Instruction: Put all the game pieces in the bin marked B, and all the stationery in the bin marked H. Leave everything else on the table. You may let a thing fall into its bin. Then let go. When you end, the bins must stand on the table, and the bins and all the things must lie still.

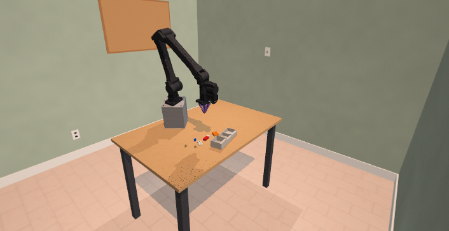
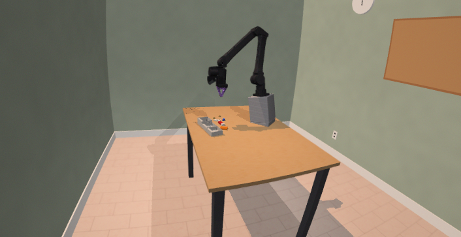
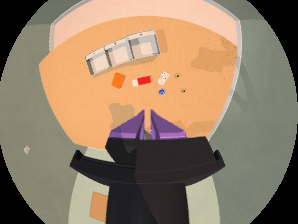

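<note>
My hand is 20 cm above the grey bin row, 12 cm short of it and 7 cm to the right of it. Round my hand: red piece 21 cm below, 3 cm to the left; white domino 21 cm below, 6 cm to the right, 1 cm behind; blue piece 21 cm below, 6 cm behind, 4 cm to the right.
</note>
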